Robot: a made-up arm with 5 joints.
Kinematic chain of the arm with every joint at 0, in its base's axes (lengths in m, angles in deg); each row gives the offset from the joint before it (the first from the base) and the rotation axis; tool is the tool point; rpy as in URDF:
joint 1: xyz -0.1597 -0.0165 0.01 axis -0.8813 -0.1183 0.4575
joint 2: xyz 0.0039 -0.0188 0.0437 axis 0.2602 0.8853 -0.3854
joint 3: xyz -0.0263 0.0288 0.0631 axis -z
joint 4: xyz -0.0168 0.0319 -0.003 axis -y
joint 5: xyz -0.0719 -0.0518 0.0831 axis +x
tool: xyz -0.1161 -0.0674 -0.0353 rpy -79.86 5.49 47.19
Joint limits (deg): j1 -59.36..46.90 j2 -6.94..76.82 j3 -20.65..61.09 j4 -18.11..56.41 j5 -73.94..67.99
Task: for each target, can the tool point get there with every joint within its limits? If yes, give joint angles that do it. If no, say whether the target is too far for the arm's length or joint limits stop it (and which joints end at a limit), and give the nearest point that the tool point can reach.
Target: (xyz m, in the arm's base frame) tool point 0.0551 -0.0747 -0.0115
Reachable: no: joint limits stop it (at a limit: joint 1, joint 2, joint 3, joint 4, joint 5) | nearest point 0.0189 -0.1855 0.1601 | short by 0.208 m
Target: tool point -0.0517 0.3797 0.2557
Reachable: no: too far | nearest point -0.0807 0.2774 0.2033 | short by 0.119 m
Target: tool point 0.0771 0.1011 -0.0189
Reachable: no: joint limits stop it (at a limit: joint 2, joint 3, joint 4, joint 5) | nearest point -0.0333 0.1957 0.1583 | short by 0.229 m
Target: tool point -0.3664 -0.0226 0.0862
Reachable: yes | joints 27.52 23.30 2.81 33.12 41.55
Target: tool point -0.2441 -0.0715 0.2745
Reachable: yes | joints -47.37 52.05 35.06 30.98 -5.19
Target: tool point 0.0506 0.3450 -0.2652
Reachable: no: too far | nearest point -0.1369 0.2466 0.0454 | short by 0.376 m
